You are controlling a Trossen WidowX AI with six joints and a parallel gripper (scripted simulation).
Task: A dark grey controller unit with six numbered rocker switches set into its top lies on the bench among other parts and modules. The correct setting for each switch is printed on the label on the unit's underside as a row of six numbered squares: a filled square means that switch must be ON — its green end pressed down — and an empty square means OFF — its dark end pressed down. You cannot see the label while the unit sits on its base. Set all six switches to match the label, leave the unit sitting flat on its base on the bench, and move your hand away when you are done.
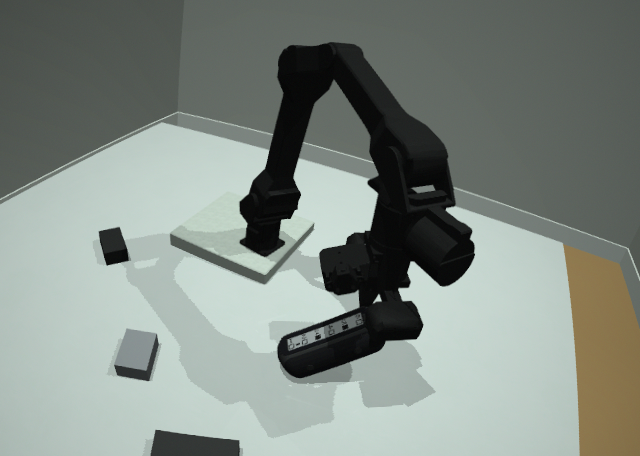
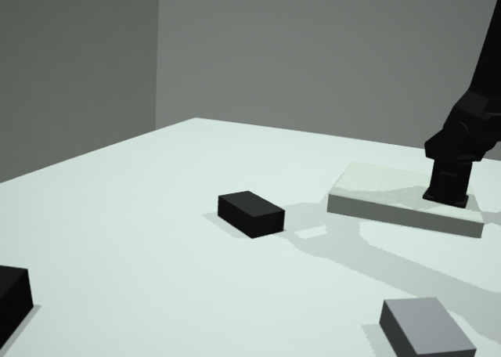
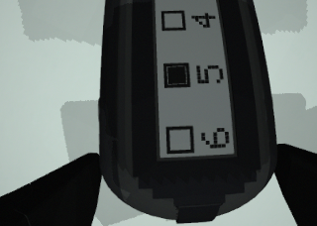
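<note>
Right now my gripper tip is 22 cm short of the grey block, 25 cm to the left of it and 7 cm above it.
</note>
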